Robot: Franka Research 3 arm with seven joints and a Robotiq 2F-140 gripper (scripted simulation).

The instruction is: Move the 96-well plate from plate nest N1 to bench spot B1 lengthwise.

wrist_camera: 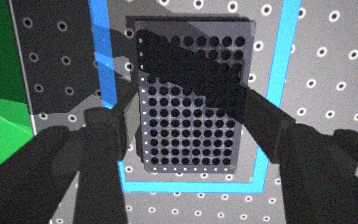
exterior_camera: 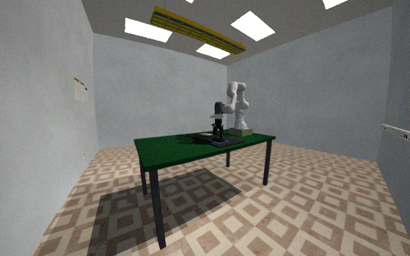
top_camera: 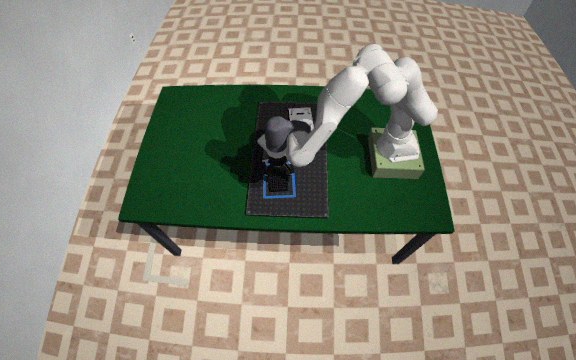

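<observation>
Now: hand 20 mm above the dark 96-well plate. The rest, counted from my hand: plate nest 370 mm to the right, 100 mm behind, 20 mm below.
</observation>
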